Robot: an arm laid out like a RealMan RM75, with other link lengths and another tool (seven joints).
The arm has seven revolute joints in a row. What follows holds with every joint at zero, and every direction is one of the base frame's.
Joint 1 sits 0.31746 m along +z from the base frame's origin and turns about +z.
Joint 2 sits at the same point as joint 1 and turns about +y.
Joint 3 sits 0.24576 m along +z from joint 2 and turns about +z.
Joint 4 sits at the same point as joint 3 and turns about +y.
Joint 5 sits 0.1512 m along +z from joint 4 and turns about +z.
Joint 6 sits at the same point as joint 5 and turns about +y.
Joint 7 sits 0.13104 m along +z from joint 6 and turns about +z.
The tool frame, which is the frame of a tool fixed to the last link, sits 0.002 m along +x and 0.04 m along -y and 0.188 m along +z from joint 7; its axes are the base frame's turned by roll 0, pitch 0.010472 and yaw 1.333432 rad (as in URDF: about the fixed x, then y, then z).
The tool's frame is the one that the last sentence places.
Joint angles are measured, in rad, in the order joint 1, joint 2, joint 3, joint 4, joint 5, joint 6, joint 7. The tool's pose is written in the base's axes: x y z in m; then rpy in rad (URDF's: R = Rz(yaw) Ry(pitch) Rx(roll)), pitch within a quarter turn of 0, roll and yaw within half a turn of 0. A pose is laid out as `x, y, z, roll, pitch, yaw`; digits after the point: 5 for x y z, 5 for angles.
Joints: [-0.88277, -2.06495, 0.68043, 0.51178, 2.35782, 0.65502, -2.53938]
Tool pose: -0.28238, 0.54400, -0.00933, -2.29232, 0.07269, 0.13900
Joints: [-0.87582, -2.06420, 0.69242, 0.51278, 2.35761, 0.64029, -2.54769]
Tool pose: -0.28750, 0.54405, -0.00644, -2.28175, 0.07929, 0.14873
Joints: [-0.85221, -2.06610, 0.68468, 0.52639, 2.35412, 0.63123, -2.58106]
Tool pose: -0.29893, 0.54111, -0.00077, -2.25761, 0.04736, 0.19330
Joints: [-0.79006, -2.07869, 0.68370, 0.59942, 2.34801, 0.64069, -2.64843]
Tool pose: -0.31695, 0.53389, 0.01240, -2.21450, -0.01131, 0.25616
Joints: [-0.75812, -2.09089, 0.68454, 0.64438, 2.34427, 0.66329, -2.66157]
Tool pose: -0.32117, 0.52825, 0.01435, -2.20951, -0.02887, 0.26596
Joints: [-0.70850, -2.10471, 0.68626, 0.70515, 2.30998, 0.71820, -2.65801]
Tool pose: -0.32204, 0.51827, 0.01341, -2.21896, -0.06532, 0.26611
